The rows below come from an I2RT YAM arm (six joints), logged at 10 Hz.
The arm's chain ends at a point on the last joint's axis. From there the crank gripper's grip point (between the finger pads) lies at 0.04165 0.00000 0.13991 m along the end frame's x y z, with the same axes.
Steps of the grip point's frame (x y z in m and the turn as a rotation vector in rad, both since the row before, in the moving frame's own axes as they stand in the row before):
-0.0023 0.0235 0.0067 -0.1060 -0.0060 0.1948
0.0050 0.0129 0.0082 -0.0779 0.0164 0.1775
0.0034 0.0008 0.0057 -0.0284 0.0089 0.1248
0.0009 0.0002 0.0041 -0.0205 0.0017 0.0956
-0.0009 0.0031 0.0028 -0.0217 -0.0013 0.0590
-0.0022 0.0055 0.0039 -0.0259 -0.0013 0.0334
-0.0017 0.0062 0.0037 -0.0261 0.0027 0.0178
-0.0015 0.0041 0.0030 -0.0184 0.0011 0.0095
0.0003 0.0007 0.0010 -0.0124 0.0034 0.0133
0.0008 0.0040 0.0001 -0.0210 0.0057 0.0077
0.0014 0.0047 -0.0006 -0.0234 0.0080 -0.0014
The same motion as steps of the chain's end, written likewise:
0.0008 0.0008 0.0077 -0.1060 -0.0060 0.1948
0.0043 -0.0055 0.0096 -0.0779 0.0164 0.1775
0.0027 -0.0084 0.0062 -0.0284 0.0089 0.1248
0.0010 -0.0066 0.0042 -0.0205 0.0017 0.0956
-0.0006 -0.0024 0.0028 -0.0217 -0.0013 0.0590
-0.0019 0.0005 0.0039 -0.0259 -0.0013 0.0334
-0.0020 0.0018 0.0039 -0.0261 0.0027 0.0178
-0.0016 0.0011 0.0031 -0.0184 0.0011 0.0095
-0.0002 -0.0016 0.0012 -0.0124 0.0034 0.0133
0.0000 0.0007 0.0004 -0.0210 0.0057 0.0077
0.0003 0.0015 -0.0002 -0.0234 0.0080 -0.0014

